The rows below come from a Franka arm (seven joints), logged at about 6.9 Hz.
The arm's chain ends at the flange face. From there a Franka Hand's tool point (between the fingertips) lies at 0.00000 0.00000 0.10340 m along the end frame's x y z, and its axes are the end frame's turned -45 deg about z.
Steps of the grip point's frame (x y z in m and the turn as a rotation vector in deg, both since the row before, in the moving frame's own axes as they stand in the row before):
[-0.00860 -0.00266 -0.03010 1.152 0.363 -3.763]
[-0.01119 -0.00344 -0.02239 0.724 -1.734 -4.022]
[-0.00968 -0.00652 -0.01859 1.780 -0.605 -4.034]
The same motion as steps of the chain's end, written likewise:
[-0.00689 0.00610 -0.03008 1.071 -0.558 -3.763]
[-0.00726 0.00408 -0.02233 -0.714 -1.738 -4.022]
[-0.00836 0.00363 -0.01853 0.831 -1.686 -4.034]

